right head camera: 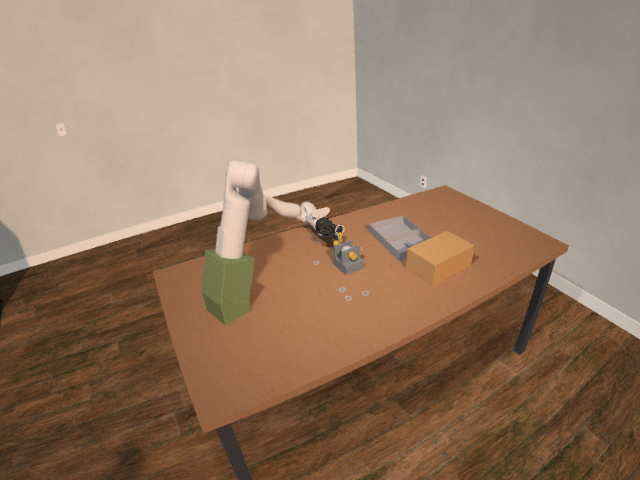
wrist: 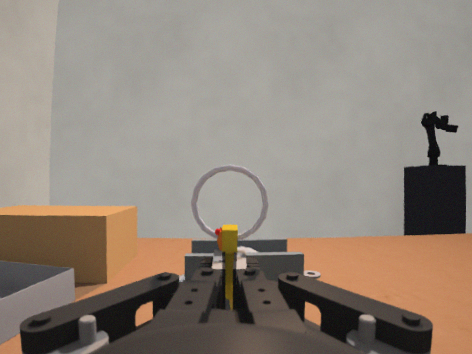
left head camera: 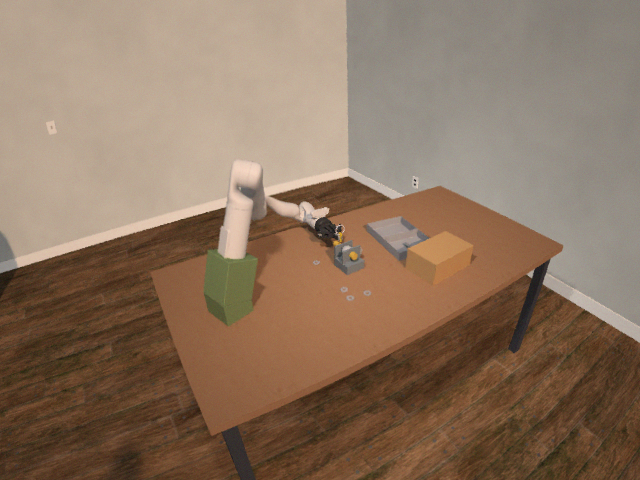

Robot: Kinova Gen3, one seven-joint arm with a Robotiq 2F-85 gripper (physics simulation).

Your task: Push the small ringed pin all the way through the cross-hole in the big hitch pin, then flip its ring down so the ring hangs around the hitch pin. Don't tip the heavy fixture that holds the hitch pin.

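Places are measured from the arm's base along level axes (x back, y left, z down), in metres.
Pixels of known places: gripper, fingertip midpoint: (right head camera: 340,238) (wrist: 229,265) (left head camera: 340,238); arm's base, origin of the base link: (right head camera: 230,254) (left head camera: 232,254).
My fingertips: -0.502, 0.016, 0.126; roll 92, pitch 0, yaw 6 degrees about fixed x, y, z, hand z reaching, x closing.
Observation:
Ahead of a thing's pixels: the offset from my fingertips to its top centre, as dx, dy, dz. "spot": to the spot under its first point.
My gripper (left head camera: 336,239) (wrist: 229,265) is shut on the ringed pin {+0.000, +0.003, -0.062} (left head camera: 340,236) (wrist: 229,239), low over the table at the back side of the fixture. The pin's yellow head is upright between the fingertips in the wrist view, and its pale ring {spot: -0.022, +0.003, -0.039} (wrist: 193,202) stands up above it. The grey fixture {+0.003, -0.052, +0.004} (left head camera: 349,266) (right head camera: 349,266) (wrist: 295,262) stands upright on the table, right in front of the fingertips. The hitch pin {spot: +0.025, -0.113, +0.023} (left head camera: 353,255) (right head camera: 353,255) lies across it, with a yellow end facing the front. The cross-hole and the ringed pin's tip are hidden, so I cannot tell whether they meet.
A grey tray {-0.313, -0.064, +0.057} (left head camera: 395,229) (wrist: 40,305) and an orange-tan box {-0.278, -0.331, -0.001} (left head camera: 439,255) (wrist: 55,240) stand to the right of the fixture in the head views. Several small washers lie on the table, one {+0.108, +0.035, +0.096} (left head camera: 316,262) left of the fixture. The green arm base (left head camera: 230,284) stands at the left.

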